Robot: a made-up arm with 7 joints. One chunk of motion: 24 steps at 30 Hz.
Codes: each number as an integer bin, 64 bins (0 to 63) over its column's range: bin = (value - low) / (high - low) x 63, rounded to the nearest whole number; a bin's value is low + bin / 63 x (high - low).
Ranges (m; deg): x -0.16..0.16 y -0.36..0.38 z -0.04..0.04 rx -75..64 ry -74..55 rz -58..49
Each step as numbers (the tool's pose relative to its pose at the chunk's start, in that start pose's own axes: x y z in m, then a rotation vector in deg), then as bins.
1 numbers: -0.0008 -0.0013 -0.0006 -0.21 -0.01 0.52
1 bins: 31 31 31 34 36 34
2 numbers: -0.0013 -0.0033 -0.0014 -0.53 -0.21 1.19
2 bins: 31 30 30 34 36 35
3 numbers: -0.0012 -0.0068 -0.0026 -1.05 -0.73 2.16
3 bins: 31 30 29 34 36 35
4 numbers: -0.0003 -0.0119 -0.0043 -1.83 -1.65 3.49
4 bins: 31 30 28 33 35 36
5 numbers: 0.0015 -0.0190 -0.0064 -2.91 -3.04 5.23
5 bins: 32 29 26 33 35 37
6 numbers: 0.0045 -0.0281 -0.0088 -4.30 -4.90 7.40
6 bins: 32 28 25 32 34 39
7 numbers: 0.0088 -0.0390 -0.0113 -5.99 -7.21 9.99
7 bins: 33 27 23 31 33 40
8 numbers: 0.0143 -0.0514 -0.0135 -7.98 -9.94 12.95
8 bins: 34 26 21 30 31 42
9 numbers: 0.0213 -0.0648 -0.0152 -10.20 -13.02 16.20
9 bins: 36 25 20 29 30 44
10 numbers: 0.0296 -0.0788 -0.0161 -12.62 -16.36 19.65
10 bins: 37 24 19 28 28 46
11 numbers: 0.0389 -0.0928 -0.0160 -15.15 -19.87 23.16
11 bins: 39 23 19 27 26 48
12 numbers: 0.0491 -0.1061 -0.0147 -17.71 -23.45 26.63
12 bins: 41 22 20 26 25 50
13 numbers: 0.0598 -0.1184 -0.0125 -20.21 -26.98 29.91
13 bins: 43 21 22 25 23 52
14 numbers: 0.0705 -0.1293 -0.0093 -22.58 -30.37 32.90
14 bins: 45 20 24 24 21 54
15 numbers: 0.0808 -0.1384 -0.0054 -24.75 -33.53 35.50
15 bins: 47 19 27 23 20 55
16 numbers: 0.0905 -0.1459 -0.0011 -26.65 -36.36 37.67
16 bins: 49 18 31 22 18 56
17 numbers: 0.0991 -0.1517 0.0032 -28.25 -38.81 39.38
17 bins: 51 18 34 21 17 57
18 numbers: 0.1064 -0.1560 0.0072 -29.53 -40.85 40.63
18 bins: 52 17 37 21 16 58
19 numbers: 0.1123 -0.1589 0.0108 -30.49 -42.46 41.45
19 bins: 54 17 40 20 15 59
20 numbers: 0.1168 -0.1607 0.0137 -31.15 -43.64 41.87
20 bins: 54 17 42 20 15 59
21 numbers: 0.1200 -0.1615 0.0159 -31.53 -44.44 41.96
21 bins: 55 17 44 20 14 59
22 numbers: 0.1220 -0.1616 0.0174 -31.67 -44.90 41.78
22 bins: 56 17 45 20 14 59
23 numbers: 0.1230 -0.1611 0.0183 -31.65 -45.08 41.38
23 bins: 56 17 46 20 14 59
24 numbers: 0.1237 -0.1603 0.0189 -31.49 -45.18 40.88
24 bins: 56 17 46 20 14 58
